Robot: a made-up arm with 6 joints.
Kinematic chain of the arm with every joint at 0, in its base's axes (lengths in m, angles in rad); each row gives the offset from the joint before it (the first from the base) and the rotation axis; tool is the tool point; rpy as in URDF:
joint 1: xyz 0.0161 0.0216 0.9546 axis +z
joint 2: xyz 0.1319 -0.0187 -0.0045 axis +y
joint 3: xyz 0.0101 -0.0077 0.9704 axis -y
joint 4: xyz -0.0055 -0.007 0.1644 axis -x
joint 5: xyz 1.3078 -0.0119 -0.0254 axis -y
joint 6: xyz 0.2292 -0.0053 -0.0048 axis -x
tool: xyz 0.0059 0.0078 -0.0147 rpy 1.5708 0 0
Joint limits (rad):
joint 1: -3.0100..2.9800
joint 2: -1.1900..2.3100
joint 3: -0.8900..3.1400
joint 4: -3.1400..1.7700
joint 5: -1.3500..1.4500
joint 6: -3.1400..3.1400
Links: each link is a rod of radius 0.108 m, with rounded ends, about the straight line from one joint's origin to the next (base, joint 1, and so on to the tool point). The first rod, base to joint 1, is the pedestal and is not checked.
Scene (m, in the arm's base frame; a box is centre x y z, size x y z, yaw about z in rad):
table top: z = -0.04
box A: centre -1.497 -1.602 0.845 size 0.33 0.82 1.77 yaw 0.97
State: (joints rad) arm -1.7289 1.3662 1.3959 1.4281 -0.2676 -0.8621
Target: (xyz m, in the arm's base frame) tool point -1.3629 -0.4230 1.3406
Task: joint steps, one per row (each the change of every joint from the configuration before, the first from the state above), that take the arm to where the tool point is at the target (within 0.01 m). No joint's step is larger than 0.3 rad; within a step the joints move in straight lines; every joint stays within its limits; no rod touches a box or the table.
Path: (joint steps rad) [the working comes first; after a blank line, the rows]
Joints at the target: -2.6659 -0.0224 -0.4897 1.1386 -0.9577 -0.8212
Straight joint move there: touches box A.

1: -0.0339 -0.2955 -0.0738 -0.0116 -0.1304 0.0770
2: -0.0339 -0.2956 -0.0739 -0.0115 -0.1304 0.0771
3: -0.0338 -0.2955 -0.0738 -0.0116 -0.1303 0.0770
4: -0.0339 -0.2956 -0.0738 -0.0115 -0.1304 0.0770
5: -0.1336 -0.0344 -0.2651 -0.0406 -0.0281 -0.0445
6: -0.1336 -0.0344 -0.2650 -0.0405 -0.0281 -0.0446
7: -0.1336 -0.0344 -0.2651 -0.0406 -0.0281 -0.0445
8: -0.1335 -0.0344 -0.2650 -0.0405 -0.0281 -0.0445
9: -0.1336 -0.0344 -0.2651 -0.0406 -0.0281 -0.0446
10: -0.1336 -0.0344 -0.2650 -0.0405 -0.0281 -0.0445

